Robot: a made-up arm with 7 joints. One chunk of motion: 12 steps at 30 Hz.
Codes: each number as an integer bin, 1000 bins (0 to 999) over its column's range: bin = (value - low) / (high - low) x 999, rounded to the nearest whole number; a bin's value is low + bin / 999 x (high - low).
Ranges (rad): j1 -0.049..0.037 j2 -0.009..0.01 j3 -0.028..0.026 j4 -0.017..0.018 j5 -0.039..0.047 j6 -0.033..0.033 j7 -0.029..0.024
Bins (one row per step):
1: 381 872 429 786 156 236 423
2: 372 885 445 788 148 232 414
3: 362 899 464 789 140 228 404
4: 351 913 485 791 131 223 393
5: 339 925 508 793 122 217 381
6: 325 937 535 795 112 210 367
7: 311 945 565 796 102 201 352
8: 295 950 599 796 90 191 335
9: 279 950 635 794 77 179 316
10: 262 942 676 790 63 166 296
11: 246 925 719 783 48 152 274
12: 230 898 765 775 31 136 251
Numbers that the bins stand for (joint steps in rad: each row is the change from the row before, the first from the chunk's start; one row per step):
1: -0.01620 0.00758 -0.00481 0.01054 -0.02557 -0.01741 -0.00656
2: -0.01698 0.00783 -0.00395 0.01061 -0.02626 -0.01767 -0.00704
3: -0.01784 0.00810 -0.00292 0.01064 -0.02695 -0.01794 -0.00757
4: -0.01878 0.00836 -0.00178 0.01071 -0.02772 -0.01827 -0.00815
5: -0.01982 0.00859 -0.00054 0.01078 -0.02850 -0.01866 -0.00879
6: -0.02102 0.00882 0.00092 0.01085 -0.02936 -0.01913 -0.00953
7: -0.02223 0.00897 0.00254 0.01089 -0.03022 -0.01972 -0.01033
8: -0.02360 0.00907 0.00438 0.01089 -0.03125 -0.02038 -0.01123
9: -0.02498 0.00907 0.00632 0.01082 -0.03237 -0.02117 -0.01224
10: -0.02645 0.00892 0.00854 0.01068 -0.03358 -0.02203 -0.01330
11: -0.02782 0.00859 0.01086 0.01043 -0.03487 -0.02296 -0.01446
12: -0.02920 0.00808 0.01335 0.01015 -0.03633 -0.02402 -0.01568

